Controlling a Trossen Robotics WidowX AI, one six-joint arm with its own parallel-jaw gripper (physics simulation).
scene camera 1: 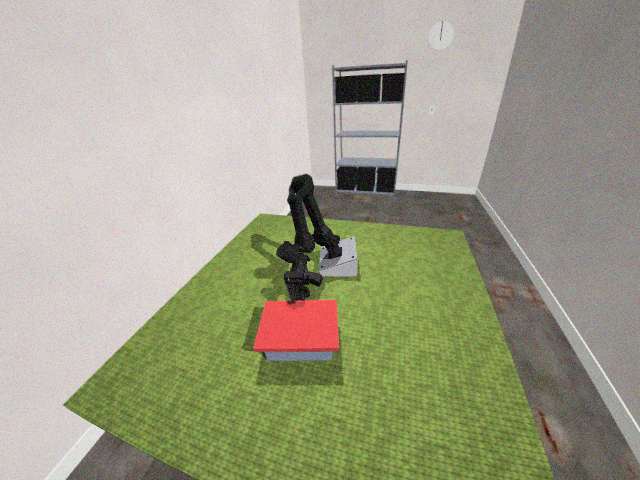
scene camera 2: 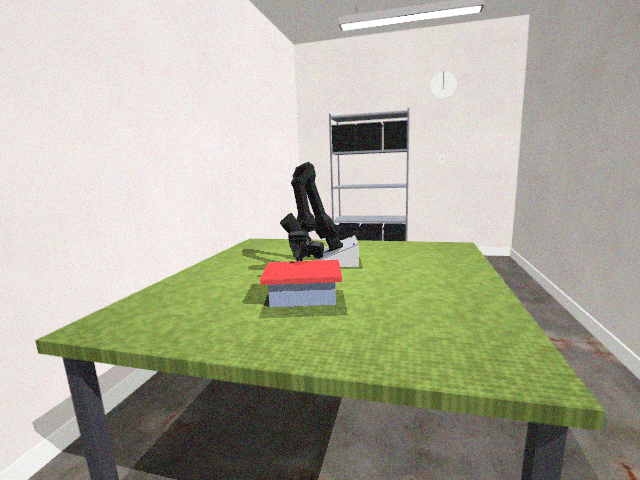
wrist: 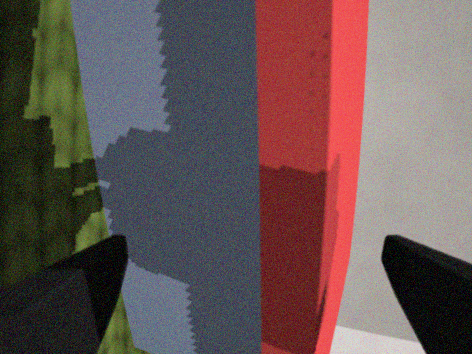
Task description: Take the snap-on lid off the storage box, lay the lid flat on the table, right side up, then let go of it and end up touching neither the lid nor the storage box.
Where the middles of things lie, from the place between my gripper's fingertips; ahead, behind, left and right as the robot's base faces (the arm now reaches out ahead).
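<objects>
Red lid (scene camera 1: 307, 326): my gripper 1 cm below it, 8 cm short of it, 3 cm to the right of it.
</objects>
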